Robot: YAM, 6 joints.
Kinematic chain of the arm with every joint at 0, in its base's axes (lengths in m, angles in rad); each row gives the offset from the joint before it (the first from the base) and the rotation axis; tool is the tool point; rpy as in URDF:
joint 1: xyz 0 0 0.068 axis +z
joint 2: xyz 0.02 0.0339 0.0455 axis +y
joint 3: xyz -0.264 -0.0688 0 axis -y
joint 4: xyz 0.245 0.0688 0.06 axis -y
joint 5: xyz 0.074 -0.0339 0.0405 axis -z
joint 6: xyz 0.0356 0 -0.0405 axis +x
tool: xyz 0 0 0 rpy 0 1.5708 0
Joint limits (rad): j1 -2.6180..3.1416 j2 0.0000..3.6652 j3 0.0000..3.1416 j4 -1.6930..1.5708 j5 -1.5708..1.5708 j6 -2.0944..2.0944
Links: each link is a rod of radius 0.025 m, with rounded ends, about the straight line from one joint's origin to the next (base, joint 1, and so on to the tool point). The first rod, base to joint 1, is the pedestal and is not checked.
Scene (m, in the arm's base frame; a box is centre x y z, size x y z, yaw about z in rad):
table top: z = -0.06
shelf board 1: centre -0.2 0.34 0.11 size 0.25 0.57 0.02 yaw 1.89
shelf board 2: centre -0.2 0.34 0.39 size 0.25 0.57 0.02 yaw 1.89
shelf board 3: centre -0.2 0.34 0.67 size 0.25 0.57 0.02 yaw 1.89
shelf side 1: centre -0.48 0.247 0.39 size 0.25 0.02 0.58 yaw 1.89
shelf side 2: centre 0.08 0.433 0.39 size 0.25 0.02 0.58 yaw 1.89
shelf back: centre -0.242 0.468 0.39 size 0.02 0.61 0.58 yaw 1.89
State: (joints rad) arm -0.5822 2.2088 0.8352 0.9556 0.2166 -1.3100
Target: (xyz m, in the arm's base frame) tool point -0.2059 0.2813 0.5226
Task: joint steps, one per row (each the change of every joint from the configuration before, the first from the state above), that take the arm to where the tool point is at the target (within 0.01 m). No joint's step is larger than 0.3 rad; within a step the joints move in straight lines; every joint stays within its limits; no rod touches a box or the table.
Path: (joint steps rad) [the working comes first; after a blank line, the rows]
Joints at the target: -0.9634 1.0462 2.9324 1.5708 0.2420 -1.3100
Straight joint move there: clear.

1: -0.0477 -0.1453 0.2622 0.0769 0.0032 0.0000
2: -0.0476 -0.1454 0.2621 0.0769 0.0032 0.0000
3: -0.0477 -0.1453 0.2622 0.0769 0.0031 0.0000
4: -0.0476 -0.1453 0.2621 0.0769 0.0032 0.0000
5: -0.0477 -0.1454 0.2622 0.0769 0.0032 0.0000
6: -0.0476 -0.1453 0.2621 0.0769 0.0032 0.0000
7: -0.0477 -0.1453 0.2622 0.0769 0.0032 0.0000
8: -0.0476 -0.1453 0.2621 0.0769 0.0031 0.0000

